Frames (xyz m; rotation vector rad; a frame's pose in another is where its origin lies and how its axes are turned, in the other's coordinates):
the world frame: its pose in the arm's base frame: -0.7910 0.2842 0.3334 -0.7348 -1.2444 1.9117
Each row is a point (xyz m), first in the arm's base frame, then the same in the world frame.
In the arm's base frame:
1: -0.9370 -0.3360 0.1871
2: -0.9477 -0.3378 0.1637
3: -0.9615 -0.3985 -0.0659
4: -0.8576 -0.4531 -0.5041
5: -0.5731 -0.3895 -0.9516
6: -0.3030 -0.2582 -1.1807
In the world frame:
1: -0.4127 0.3399 0.3762
2: -0.4064 0.3649 0.3767
3: -0.4315 0.5975 0.3337
4: -0.5039 0.9906 0.1192
5: -0.5822 1.3130 -0.2993
6: -0.6129 1.4187 -0.6607

